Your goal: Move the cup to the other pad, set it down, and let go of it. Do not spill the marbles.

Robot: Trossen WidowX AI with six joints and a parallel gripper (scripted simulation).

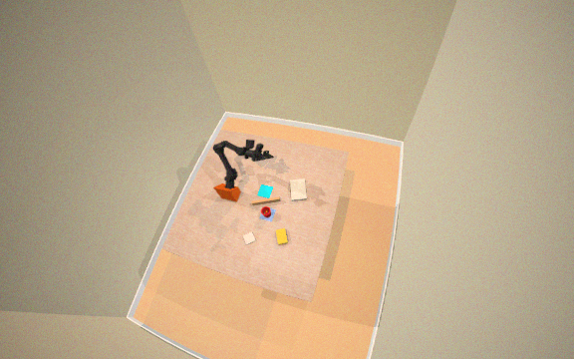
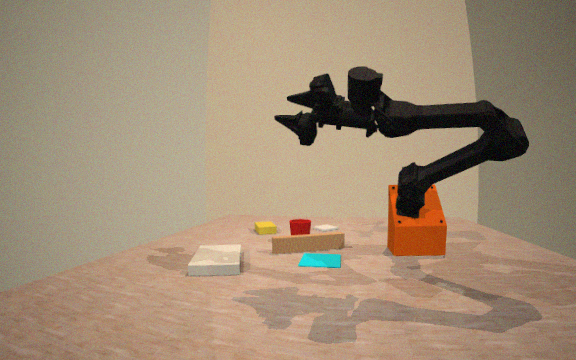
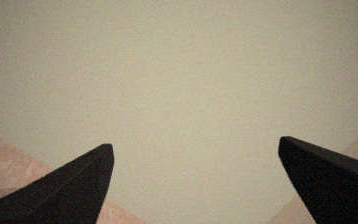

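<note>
My gripper tip is 35 cm above the red cup, 28 cm to the left of it and 3 cm short of it. Round my gripper tip: cyan pad (40 cm below, 10 cm to the right, 8 cm behind); then light blue pad (40 cm below, 28 cm to the right, 3 cm ahead); then wooden bar (38 cm below, 19 cm to the right, 2 cm behind).
</note>
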